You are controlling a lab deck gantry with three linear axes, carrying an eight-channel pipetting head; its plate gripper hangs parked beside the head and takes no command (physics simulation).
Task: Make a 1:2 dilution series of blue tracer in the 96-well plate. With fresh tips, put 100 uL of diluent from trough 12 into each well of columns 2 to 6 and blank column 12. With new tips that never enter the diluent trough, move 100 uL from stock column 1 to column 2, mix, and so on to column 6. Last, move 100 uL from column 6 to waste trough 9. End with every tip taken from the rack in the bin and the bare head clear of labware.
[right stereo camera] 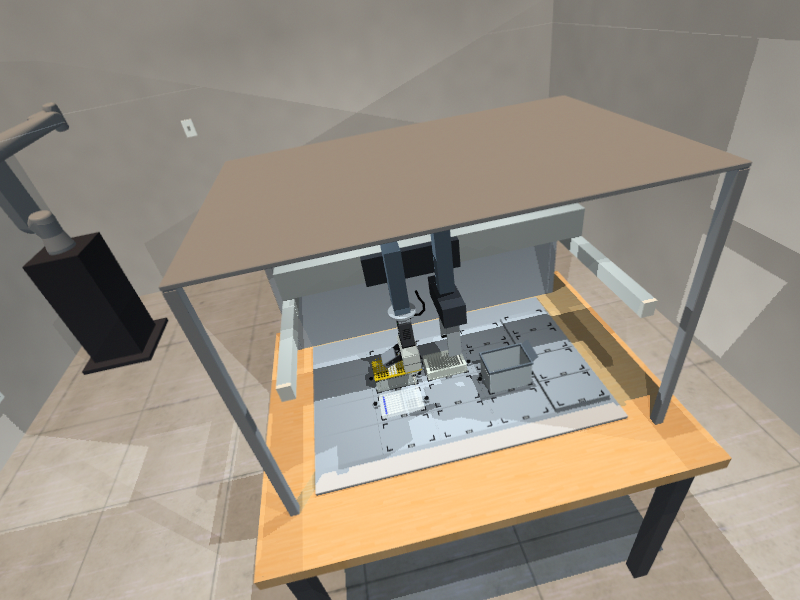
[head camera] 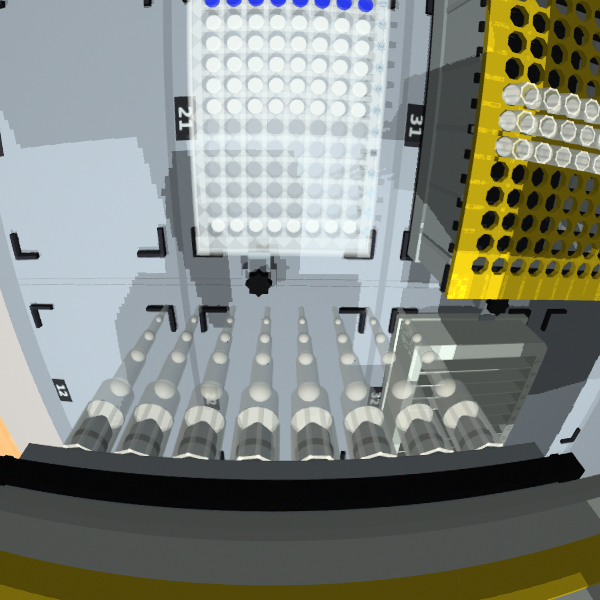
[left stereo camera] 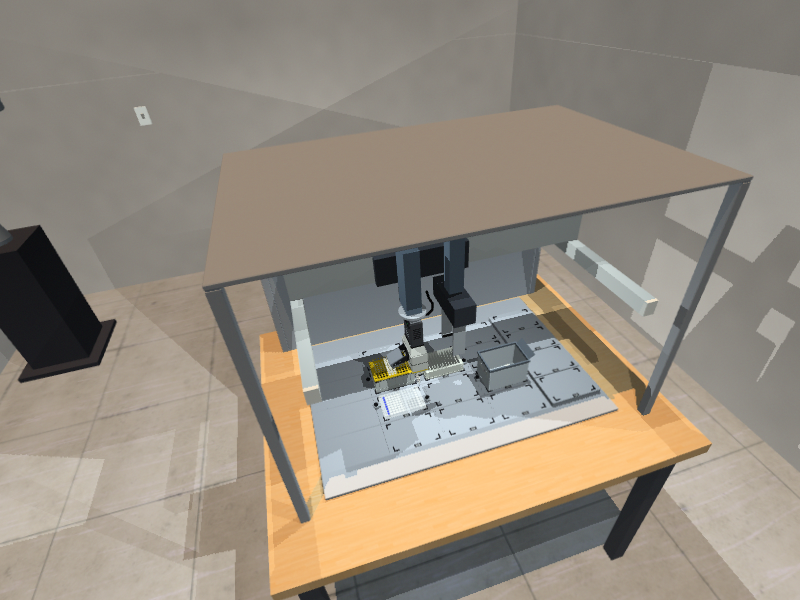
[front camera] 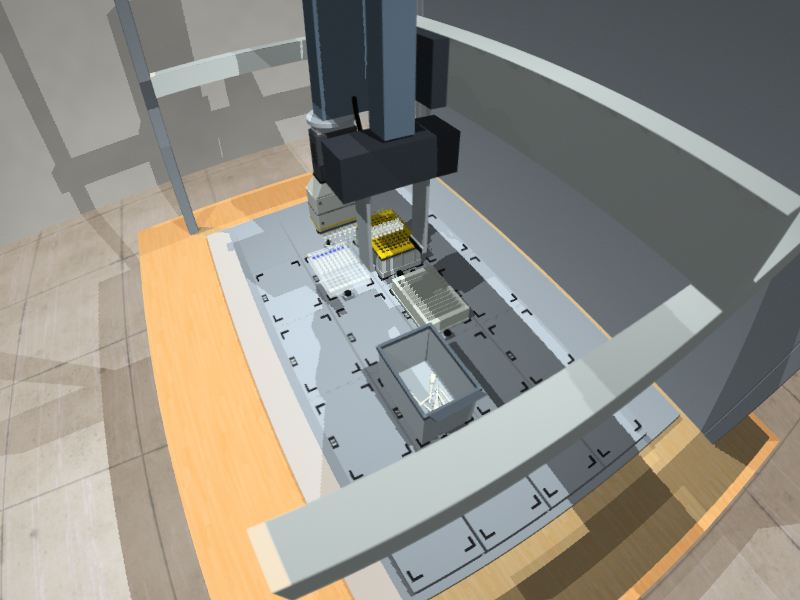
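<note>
The 96-well plate (front camera: 339, 269) (head camera: 285, 246) (left stereo camera: 403, 403) (right stereo camera: 401, 403) shows blue wells in column 1 and white wells in columns 2 to 6 and 12; columns 7 to 11 look grey. The pipetting head (front camera: 330, 209) carries a row of clear tips (head camera: 261, 358), seen past the plate's column 12 end in the head view. Their liquid is unclear. The yellow tip rack (front camera: 403, 250) (head camera: 460, 282) shows three rows of tips. The trough block (front camera: 429, 293) (head camera: 481, 335) stands beside it. The grey bin (front camera: 445, 423) (left stereo camera: 505, 376) holds loose tips (front camera: 432, 395). My parked gripper (front camera: 395, 260) is open and empty.
Black locating knobs (front camera: 347, 293) (head camera: 258, 283) stand by the labware. The enclosure's posts (left stereo camera: 255, 400) (right stereo camera: 229, 393) rise at the table's (left stereo camera: 484, 494) (right stereo camera: 484, 497) corners. A pale side rail (front camera: 491, 445) crosses the front view. The gantry columns (front camera: 392, 64) come down from above.
</note>
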